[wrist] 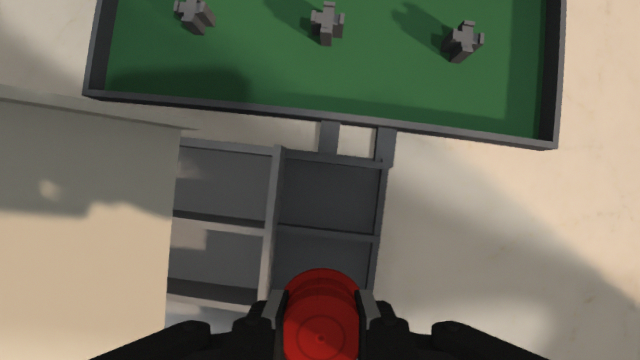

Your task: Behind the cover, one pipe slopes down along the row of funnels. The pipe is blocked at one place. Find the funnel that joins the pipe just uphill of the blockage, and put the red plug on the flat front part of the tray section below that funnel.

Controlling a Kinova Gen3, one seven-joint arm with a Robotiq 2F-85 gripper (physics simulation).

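Frame: origin at the arm's base, x ahead, y left, z up, level; metres.
Seen in the pictures: gripper, between the fingertips: (321,311).
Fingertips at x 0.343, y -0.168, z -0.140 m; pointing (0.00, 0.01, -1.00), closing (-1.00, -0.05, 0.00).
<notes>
Offsets run from my fingertips to a thing's top centre. "spot": to the spot under its first point. Level surfaces: height alone.
My gripper (321,311) is shut on the red plug @(dx +0.000, dy +0.001, dz +0.027 m) (321,320), held between the two fingertips at the bottom of the wrist view. The plug hides part of the sectioned tray (270,190) behind it. The tray's flat front sections @(spot: dx -0.001, dy -0.041, dz -0.129 m) (327,197) lie right of a long raised divider, and its rear sections @(spot: dx +0.078, dy -0.046, dz -0.127 m) (222,185) lie left of it, partly hidden under the pale cover (85,270). The funnels, the pipe and the blockage do not show in this view.
A green-floored tray @(spot: dx +0.007, dy -0.100, dz -0.110 m) (320,114) with dark walls lies across the top. Three grey cross-shaped posts (197,15) (327,22) (462,42) stand in it. Two short grey bars (328,137) (385,145) link it to the sectioned tray. A pale tabletop @(dz -0.135 m) (500,240) shows at the right.
</notes>
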